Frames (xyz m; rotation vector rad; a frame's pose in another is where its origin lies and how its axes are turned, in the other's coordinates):
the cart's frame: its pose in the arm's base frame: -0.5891 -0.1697 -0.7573 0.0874 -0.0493 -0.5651
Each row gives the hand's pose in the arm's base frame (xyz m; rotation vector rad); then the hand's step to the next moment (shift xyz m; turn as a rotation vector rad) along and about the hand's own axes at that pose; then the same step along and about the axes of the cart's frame.
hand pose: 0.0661 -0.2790 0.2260 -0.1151 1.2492 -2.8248
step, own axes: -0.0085 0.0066 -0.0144 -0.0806 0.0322 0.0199
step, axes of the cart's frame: 0.0022 0.0082 -0.0159 0.0855 0.0172 -0.0180
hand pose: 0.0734 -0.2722 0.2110 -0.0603 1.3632 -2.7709
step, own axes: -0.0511 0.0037 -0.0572 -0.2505 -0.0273 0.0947
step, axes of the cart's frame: 0.0146 0.0606 -0.0448 0.2391 0.1076 0.0610
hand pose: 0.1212 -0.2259 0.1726 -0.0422 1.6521 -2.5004
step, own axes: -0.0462 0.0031 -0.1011 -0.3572 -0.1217 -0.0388
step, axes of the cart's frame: -0.0231 0.0970 -0.0493 0.2164 0.3003 0.0829
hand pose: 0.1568 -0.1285 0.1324 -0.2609 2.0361 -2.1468
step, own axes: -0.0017 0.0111 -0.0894 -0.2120 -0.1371 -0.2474
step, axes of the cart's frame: -0.0636 0.0605 -0.0202 -0.0350 0.3399 0.0907
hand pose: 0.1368 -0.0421 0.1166 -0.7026 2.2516 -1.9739
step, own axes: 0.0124 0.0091 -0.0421 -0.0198 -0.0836 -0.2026
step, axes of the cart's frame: -0.0424 0.0145 0.0013 -0.1215 0.1547 0.0987
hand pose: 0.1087 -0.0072 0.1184 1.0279 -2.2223 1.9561
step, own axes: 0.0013 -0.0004 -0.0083 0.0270 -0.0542 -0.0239
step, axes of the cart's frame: -0.0071 0.0037 0.0025 -0.0076 0.0105 0.0638
